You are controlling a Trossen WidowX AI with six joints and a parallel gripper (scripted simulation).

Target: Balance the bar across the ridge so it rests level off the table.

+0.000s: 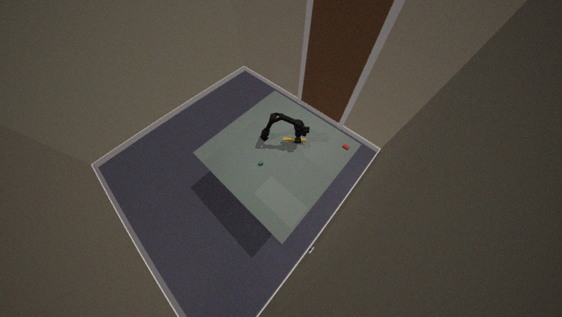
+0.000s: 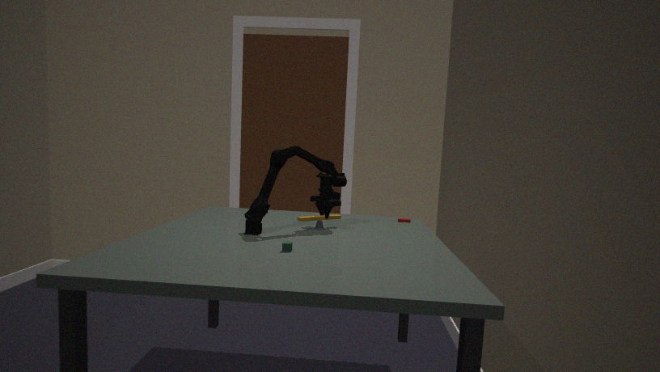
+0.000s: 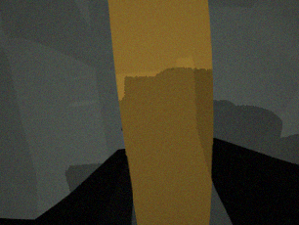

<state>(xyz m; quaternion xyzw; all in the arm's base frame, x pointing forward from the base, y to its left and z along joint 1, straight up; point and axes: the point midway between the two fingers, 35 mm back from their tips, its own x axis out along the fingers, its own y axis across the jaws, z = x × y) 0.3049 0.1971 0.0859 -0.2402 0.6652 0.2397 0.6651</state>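
Now: the yellow bar 2 cm to the right of my gripper tip and 2 cm behind it. The rest, counted from my gripper tip: green cube: 45 cm to the right, 11 cm behind, 4 cm below; flat red block: 44 cm ahead, 30 cm to the left, 4 cm below.
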